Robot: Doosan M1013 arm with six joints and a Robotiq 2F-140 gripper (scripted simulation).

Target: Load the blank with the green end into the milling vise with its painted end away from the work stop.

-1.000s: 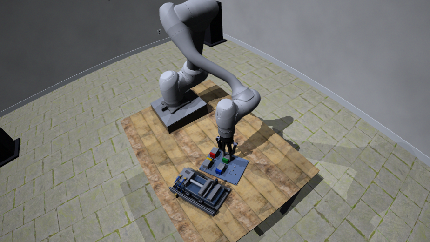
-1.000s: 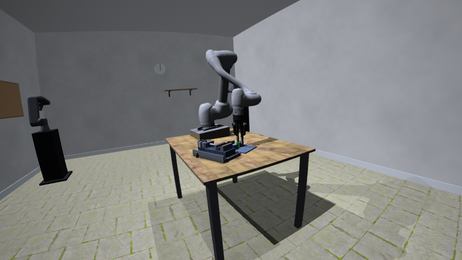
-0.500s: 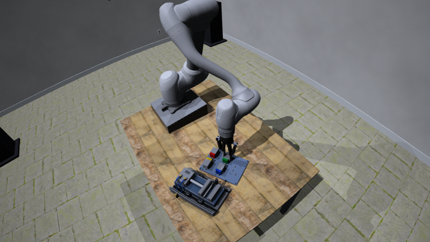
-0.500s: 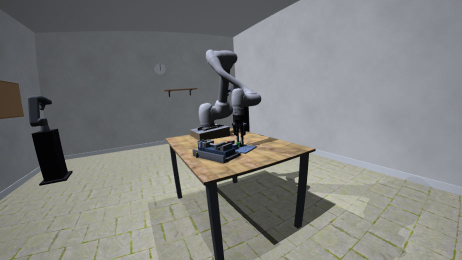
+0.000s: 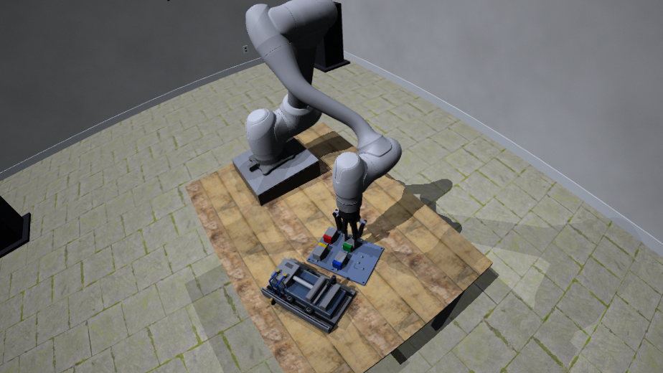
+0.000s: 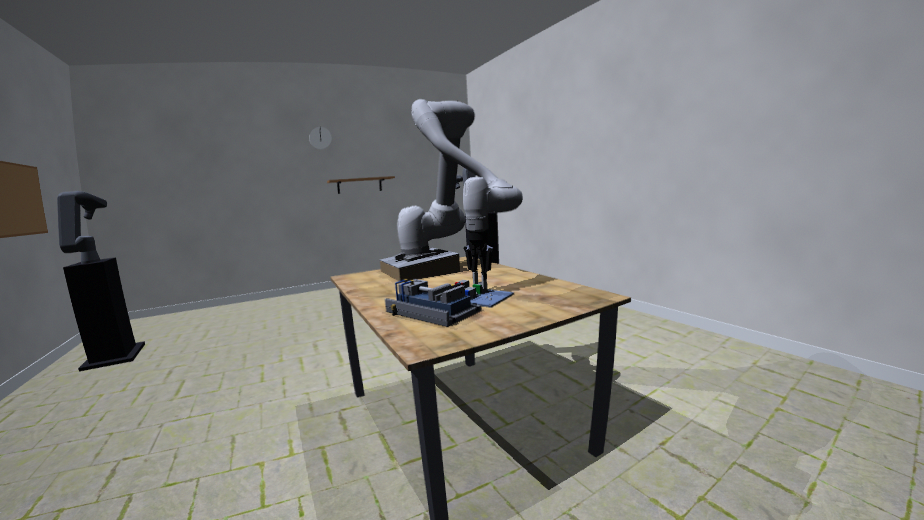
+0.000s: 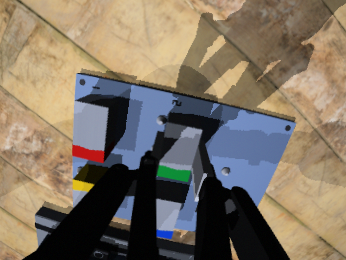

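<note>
Now: the work stop rod 12 cm ahead of my hand, 19 cm to the right of it and 3 cm above it. Also, from my hand: yellow-ended blank (5 cm behind, 12 cm to the right, 3 cm below); blue-ended blank (4 cm ahead, 8 cm to the right, 3 cm below); red-ended blank (8 cm behind, 3 cm to the right, 3 cm below).
</note>
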